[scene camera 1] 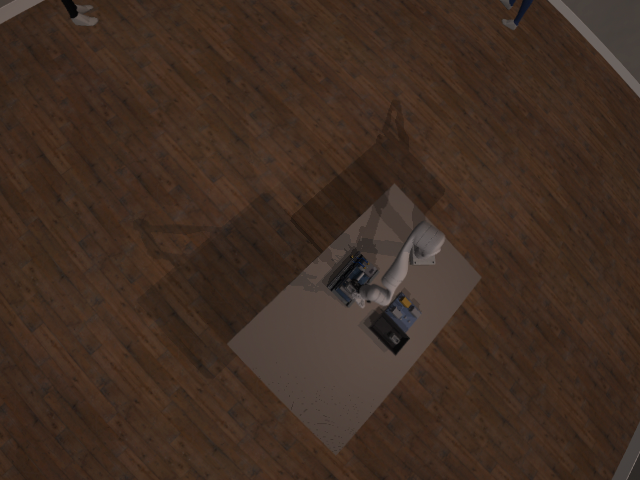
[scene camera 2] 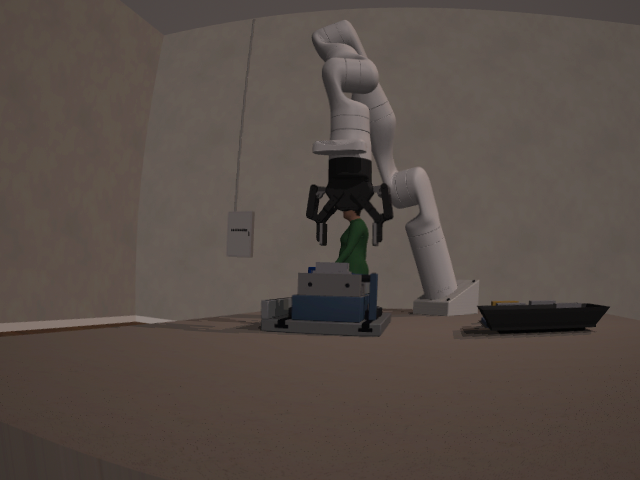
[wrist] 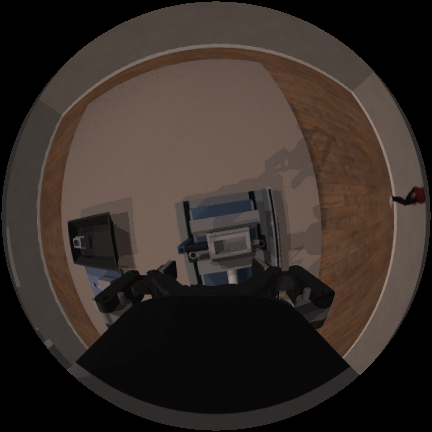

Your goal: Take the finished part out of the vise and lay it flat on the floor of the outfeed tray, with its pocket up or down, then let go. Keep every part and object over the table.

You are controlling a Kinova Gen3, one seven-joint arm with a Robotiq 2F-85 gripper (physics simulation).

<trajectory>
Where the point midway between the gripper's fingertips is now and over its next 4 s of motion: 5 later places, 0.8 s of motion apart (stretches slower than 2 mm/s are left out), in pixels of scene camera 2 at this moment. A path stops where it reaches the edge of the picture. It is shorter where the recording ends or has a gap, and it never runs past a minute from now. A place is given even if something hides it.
My gripper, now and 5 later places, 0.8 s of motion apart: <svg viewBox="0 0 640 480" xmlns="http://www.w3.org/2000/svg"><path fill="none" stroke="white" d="M349 245L343 263L335 271L335 254L339 200L441 190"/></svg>
</trajectory>
